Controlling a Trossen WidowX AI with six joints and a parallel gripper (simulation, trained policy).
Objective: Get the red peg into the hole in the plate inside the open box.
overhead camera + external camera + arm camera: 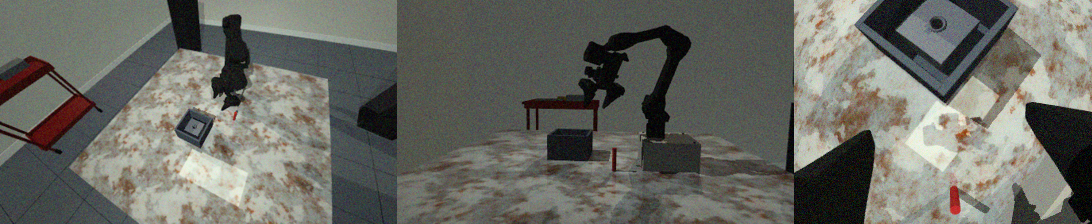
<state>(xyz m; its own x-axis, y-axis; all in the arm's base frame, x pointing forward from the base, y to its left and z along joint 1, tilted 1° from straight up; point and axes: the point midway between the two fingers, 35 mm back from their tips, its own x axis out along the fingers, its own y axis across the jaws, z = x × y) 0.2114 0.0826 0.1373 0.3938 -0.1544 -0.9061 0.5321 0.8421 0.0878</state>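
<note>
My gripper tip is now 17 cm above the red peg, 9 cm past it and 7 cm to the right of it. The rest, counted from my gripper tip: grey box: 18 cm below, 12 cm ahead, 8 cm to the right.
</note>
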